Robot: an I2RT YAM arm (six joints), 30 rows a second.
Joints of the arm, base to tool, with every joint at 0 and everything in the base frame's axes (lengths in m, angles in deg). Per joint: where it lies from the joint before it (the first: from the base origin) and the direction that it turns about. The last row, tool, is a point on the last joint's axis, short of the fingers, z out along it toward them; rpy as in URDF.
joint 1: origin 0 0 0.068 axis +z
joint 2: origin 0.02 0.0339 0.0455 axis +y
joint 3: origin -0.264 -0.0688 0 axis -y
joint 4: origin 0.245 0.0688 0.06 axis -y
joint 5: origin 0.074 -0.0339 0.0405 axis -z
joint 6: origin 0.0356 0 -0.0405 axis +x
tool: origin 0 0 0 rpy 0 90 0
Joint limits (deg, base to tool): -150..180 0..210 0..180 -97..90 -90..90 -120..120
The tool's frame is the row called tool.
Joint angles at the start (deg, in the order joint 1, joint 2, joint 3, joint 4, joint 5, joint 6): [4.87, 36.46, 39.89, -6.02, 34.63, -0.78]
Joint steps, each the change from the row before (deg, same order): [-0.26, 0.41, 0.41, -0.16, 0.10, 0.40]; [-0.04, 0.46, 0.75, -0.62, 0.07, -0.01]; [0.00, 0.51, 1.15, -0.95, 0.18, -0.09]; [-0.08, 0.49, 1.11, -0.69, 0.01, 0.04]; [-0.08, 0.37, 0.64, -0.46, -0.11, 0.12]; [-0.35, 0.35, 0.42, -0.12, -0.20, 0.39]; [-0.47, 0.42, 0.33, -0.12, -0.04, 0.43]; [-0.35, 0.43, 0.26, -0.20, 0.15, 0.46]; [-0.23, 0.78, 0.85, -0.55, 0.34, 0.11]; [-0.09, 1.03, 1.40, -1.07, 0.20, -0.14]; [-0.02, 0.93, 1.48, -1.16, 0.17, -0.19]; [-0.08, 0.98, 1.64, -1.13, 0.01, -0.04]
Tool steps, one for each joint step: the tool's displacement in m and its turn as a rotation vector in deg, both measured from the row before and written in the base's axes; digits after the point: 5 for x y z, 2 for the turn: [0.00105, -0.00066, 0.00123, 0.33, -0.04, -0.38]; [0.00084, -0.00008, 0.00232, -0.04, 0.33, -0.11]; [0.00048, -0.00005, 0.00399, -0.11, 0.35, -0.18]; [0.00051, -0.00018, 0.00424, 0.03, 0.05, -0.09]; [0.00068, -0.00011, 0.00211, 0.10, 0.13, 0.02]; [0.00091, -0.00079, 0.00145, 0.34, -0.15, -0.17]; [0.00126, -0.00119, 0.00075, 0.36, -0.01, -0.45]; [0.00134, -0.00097, 0.00016, 0.36, 0.13, -0.53]; [0.00200, -0.00071, 0.00218, 0.04, 0.42, -0.58]; [0.00239, -0.00023, 0.00386, -0.17, 0.77, -0.28]; [0.00189, -0.00005, 0.00437, -0.21, 0.71, -0.17]; [0.00197, -0.00014, 0.00518, -0.06, 0.49, -0.09]
